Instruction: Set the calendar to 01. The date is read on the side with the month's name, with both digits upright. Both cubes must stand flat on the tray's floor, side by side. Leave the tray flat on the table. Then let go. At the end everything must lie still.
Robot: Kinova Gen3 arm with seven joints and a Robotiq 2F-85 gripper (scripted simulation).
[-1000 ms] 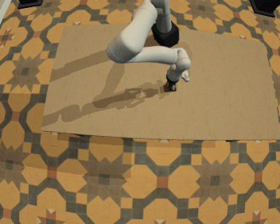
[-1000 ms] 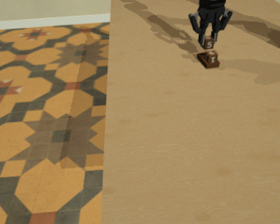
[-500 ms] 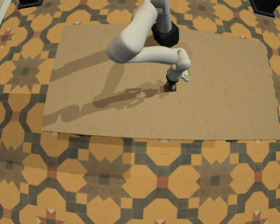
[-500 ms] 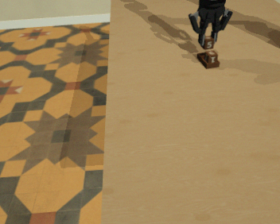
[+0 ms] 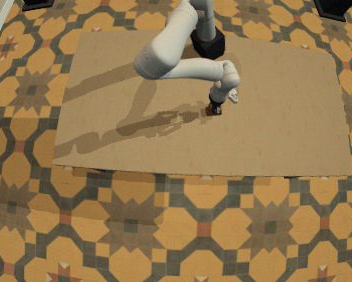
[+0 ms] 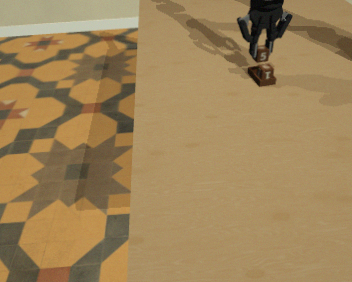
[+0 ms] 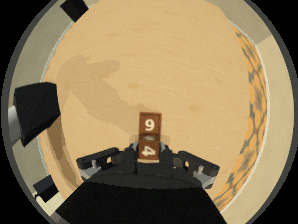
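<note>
Now: hand 2 cm to the right of the tray and 7 cm above it.
</note>
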